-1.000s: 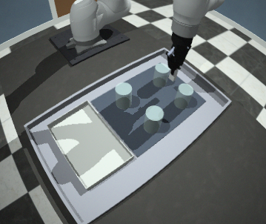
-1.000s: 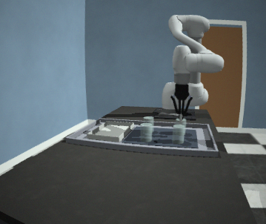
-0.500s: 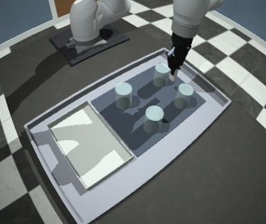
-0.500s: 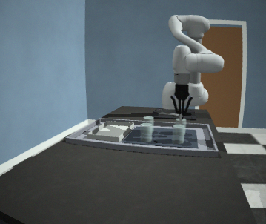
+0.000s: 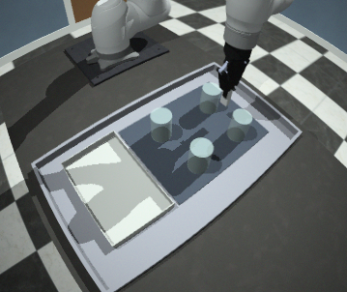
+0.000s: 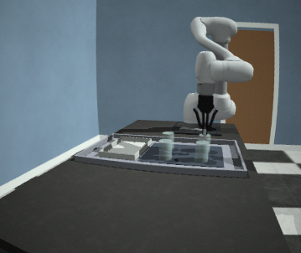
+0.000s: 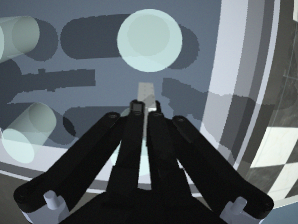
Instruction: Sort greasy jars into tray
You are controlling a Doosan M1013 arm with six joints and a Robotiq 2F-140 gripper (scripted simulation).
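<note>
My hand is 210 mm to the left of the steel table top, 110 mm above it and 40 mm short of it. From my hand the other things lie so: tray 420 mm to the right, 100 mm below, 50 mm ahead; drying mat 110 mm below, 100 mm to the right, 10 mm ahead.
</note>
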